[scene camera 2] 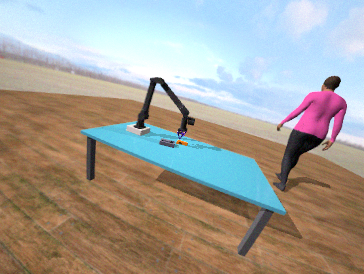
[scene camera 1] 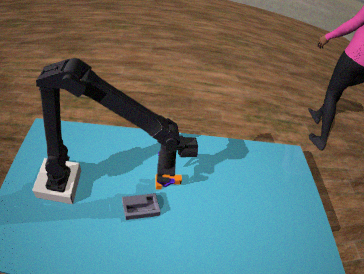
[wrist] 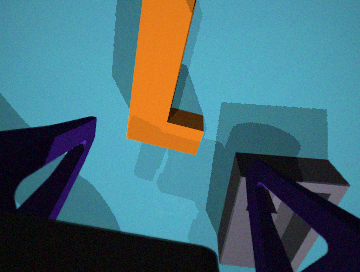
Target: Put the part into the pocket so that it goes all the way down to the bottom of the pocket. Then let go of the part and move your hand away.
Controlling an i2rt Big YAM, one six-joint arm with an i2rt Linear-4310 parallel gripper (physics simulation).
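Seen in the pictures: gripper, fingertip midpoint: [scene camera 2: 181,137] [scene camera 1: 165,176] [wrist: 178,147]; arm's base, link origin: [scene camera 2: 139,127] [scene camera 1: 58,179].
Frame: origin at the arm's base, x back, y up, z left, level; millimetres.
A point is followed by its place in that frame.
Observation:
The orange L-shaped part [scene camera 1: 159,183] [scene camera 2: 183,143] @[x -481, y -40, z 98 mm] [wrist: 159,65] @[x -476, y -27, z 112 mm] lies on the table, beside the grey block with the pocket and apart from it. In the wrist view its short leg points right, and its far end is cut off by the top edge. The grey block [scene camera 1: 142,215] @[x -370, y -32, z -86 mm] [scene camera 2: 167,143] @[x -377, y -29, z -82 mm] [wrist: 234,225] @[x -353, y -21, z -3 mm] shows its recess facing up; in the wrist view my right finger covers part of it. My gripper [scene camera 1: 167,179] @[x -445, y 16, z 84 mm] [scene camera 2: 181,134] @[x -445, y 16, z 84 mm] [wrist: 178,147] @[x -445, y 16, z 84 mm] is wide open and empty, above the table near the part. In the wrist view the part's near end shows ahead between the two purple fingertips.
The arm's white base block [scene camera 1: 71,192] @[x -74, y -1, z -51 mm] [scene camera 2: 137,130] @[x -31, y -13, z -75 mm] stands at the left end of the blue table [scene camera 1: 240,225] @[x -778, y -56, z -91 mm] [scene camera 2: 225,170] @[x -927, y -57, z -129 mm]. A person in a pink top [scene camera 1: 352,47] [scene camera 2: 320,112] is beyond the table on the right. Arm shadows fall across the table.

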